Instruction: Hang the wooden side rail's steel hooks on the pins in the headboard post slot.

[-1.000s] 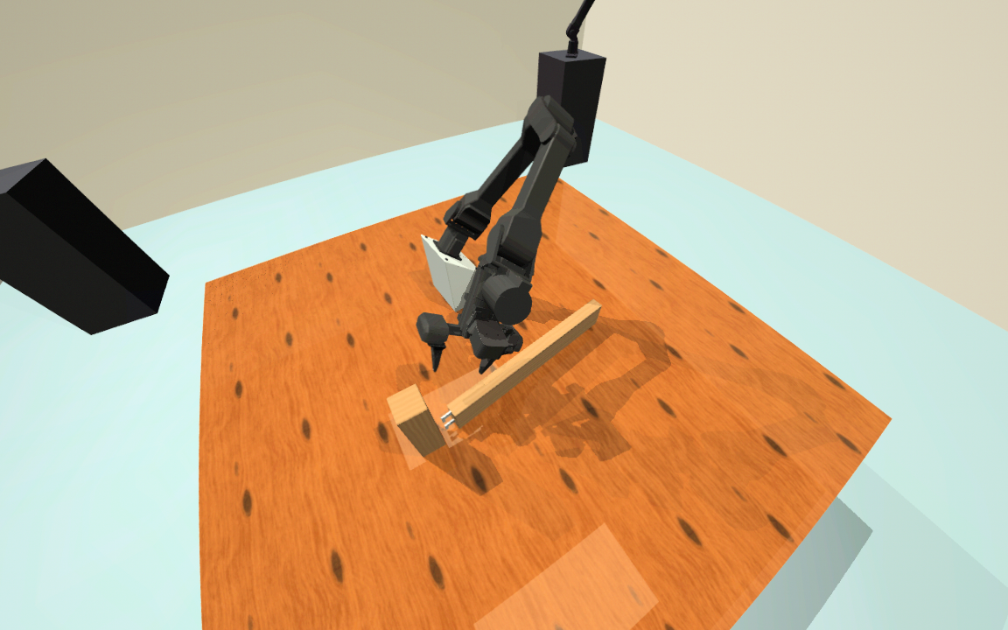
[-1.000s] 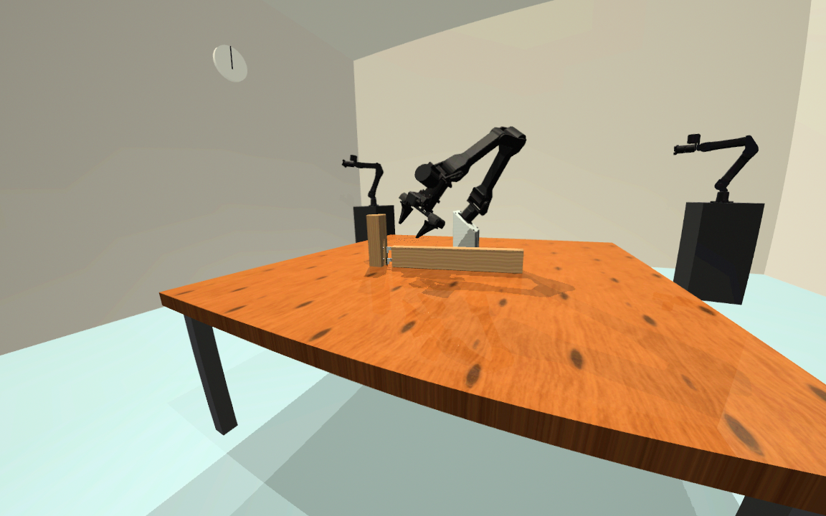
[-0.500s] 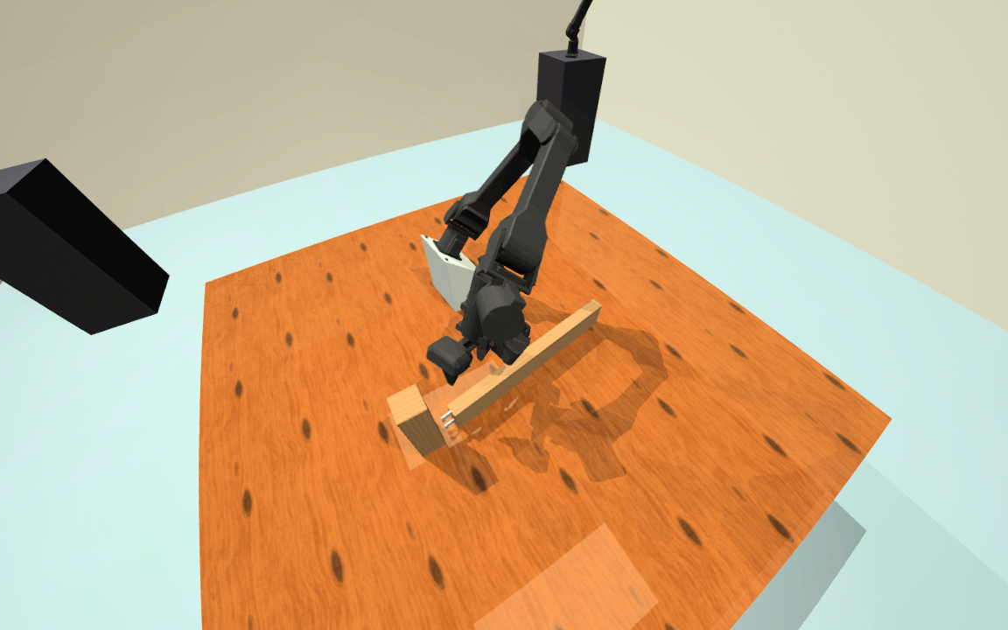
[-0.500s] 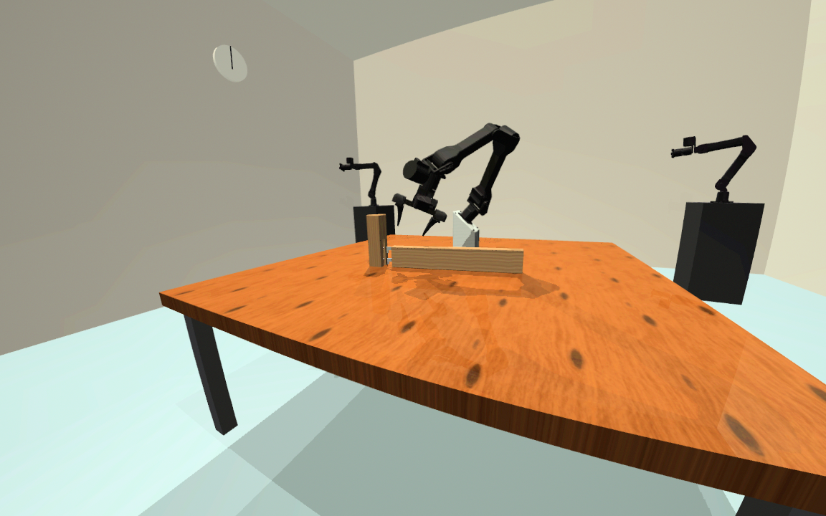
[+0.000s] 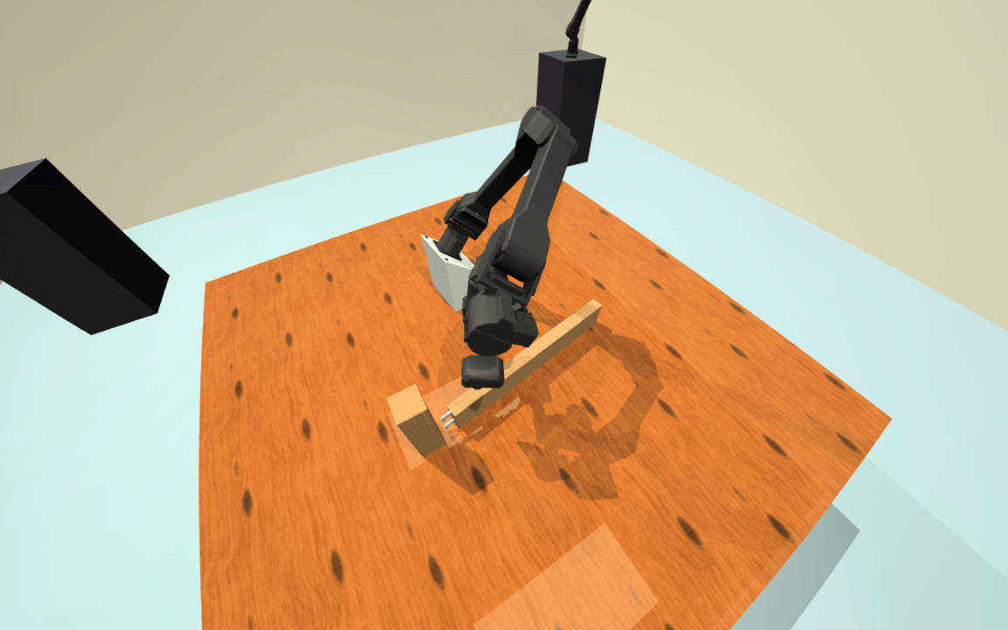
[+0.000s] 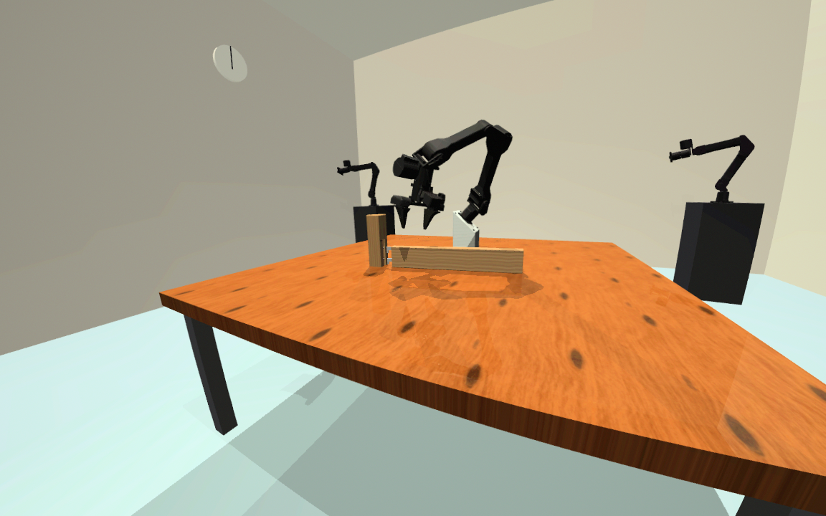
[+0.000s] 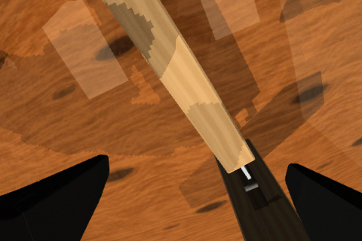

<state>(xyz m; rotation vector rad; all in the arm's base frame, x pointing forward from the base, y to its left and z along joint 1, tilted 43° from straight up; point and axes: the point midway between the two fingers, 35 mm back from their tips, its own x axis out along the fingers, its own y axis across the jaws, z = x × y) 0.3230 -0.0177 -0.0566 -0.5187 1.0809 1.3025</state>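
Right now the headboard post is 40 mm ahead of my gripper tip, 130 mm to the right of it and 50 mm below it.
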